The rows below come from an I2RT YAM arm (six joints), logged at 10 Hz.
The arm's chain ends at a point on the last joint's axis. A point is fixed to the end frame.
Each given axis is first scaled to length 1.
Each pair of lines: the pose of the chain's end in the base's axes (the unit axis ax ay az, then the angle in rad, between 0 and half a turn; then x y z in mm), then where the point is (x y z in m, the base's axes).
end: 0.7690 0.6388 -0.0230 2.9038 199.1 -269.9 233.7
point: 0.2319 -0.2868 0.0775
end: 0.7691 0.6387 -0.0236 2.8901 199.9 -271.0 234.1
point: 0.2339 -0.2897 0.0784
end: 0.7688 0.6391 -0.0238 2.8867 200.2 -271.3 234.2
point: 0.2345 -0.2904 0.0786
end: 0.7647 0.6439 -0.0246 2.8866 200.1 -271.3 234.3
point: 0.2342 -0.2903 0.0786
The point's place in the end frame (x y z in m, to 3 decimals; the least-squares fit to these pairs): 0.019 0.011 0.159
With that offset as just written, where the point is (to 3 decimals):
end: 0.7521 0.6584 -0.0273 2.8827 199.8 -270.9 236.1
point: 0.234 -0.290 0.080
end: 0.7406 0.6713 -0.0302 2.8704 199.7 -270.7 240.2
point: 0.234 -0.291 0.085
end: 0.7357 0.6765 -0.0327 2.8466 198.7 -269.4 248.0
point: 0.235 -0.293 0.093
